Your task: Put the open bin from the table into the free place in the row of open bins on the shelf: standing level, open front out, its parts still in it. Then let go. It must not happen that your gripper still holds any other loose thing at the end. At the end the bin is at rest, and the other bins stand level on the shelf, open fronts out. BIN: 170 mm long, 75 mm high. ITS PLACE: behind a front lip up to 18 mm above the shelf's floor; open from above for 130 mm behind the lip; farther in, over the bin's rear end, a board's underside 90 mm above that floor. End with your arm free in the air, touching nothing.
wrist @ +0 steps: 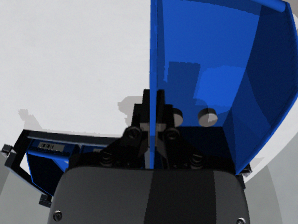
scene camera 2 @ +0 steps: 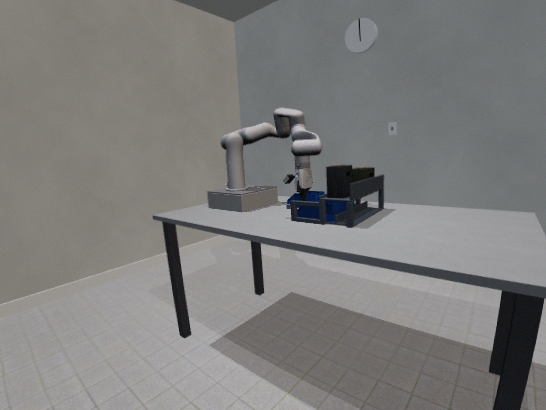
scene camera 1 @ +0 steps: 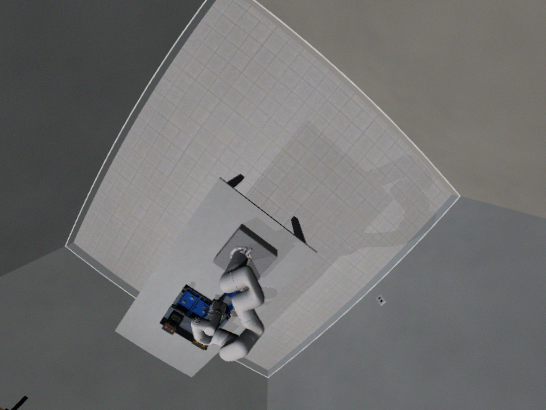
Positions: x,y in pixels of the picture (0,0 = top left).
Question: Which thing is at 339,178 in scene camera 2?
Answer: A box.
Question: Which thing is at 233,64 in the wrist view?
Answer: A blue bin.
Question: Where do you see a blue bin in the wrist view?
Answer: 46,172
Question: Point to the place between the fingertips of my gripper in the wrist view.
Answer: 153,102
